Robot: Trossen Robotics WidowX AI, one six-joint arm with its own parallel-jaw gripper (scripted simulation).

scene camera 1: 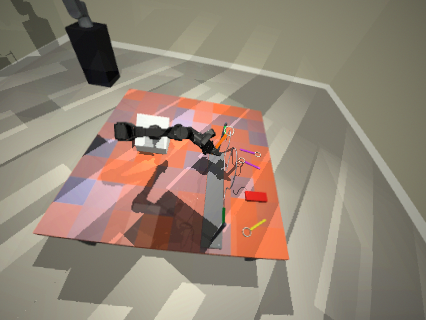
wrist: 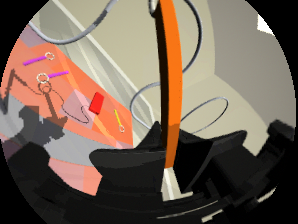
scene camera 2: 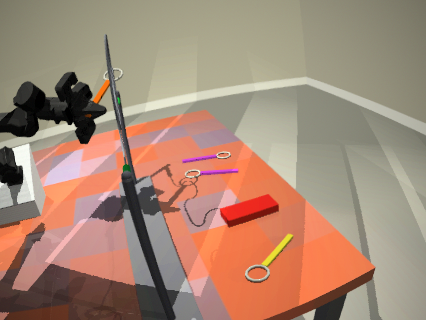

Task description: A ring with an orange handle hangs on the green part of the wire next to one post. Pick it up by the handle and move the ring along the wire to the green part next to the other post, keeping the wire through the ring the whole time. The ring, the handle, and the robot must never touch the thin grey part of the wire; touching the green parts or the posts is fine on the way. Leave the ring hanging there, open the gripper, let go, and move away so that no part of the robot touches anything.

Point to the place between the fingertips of my gripper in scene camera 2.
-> At 105,110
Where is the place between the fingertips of my gripper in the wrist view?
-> At 159,124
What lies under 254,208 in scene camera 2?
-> A red block.
